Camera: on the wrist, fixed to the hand. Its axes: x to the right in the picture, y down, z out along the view.
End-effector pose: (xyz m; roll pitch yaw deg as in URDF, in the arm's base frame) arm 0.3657 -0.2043 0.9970 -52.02 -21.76 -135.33
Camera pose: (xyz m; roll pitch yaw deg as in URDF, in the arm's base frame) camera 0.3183 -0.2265 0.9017 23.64 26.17 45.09
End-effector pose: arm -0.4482 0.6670 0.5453 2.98 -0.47 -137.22
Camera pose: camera -0.4038 0.6026 0.4698 -31.65 3.31 39.38
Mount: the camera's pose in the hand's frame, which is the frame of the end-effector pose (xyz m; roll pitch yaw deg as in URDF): 0.0105 0.0734 -0.0795 -28.64 3.01 176.75
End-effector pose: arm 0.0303 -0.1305 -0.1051 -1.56 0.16 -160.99
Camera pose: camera 0.0438 -0.2012 -0.1866 -27.07 2.94 15.84
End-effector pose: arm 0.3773 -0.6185 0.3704 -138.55 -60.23 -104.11
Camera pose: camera 0.2740 -0.5881 0.3850 117.65 59.83 84.72
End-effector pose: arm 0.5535 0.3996 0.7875 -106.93 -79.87 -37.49
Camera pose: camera 0.5324 0.2930 0.7896 103.99 81.23 168.46
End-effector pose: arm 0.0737 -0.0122 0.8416 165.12 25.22 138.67
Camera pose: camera 0.0693 0.0589 0.9237 165.10 -28.94 -38.63
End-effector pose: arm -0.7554 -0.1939 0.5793 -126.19 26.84 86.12
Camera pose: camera -0.6479 -0.1974 0.5636 95.49 -25.92 -89.05
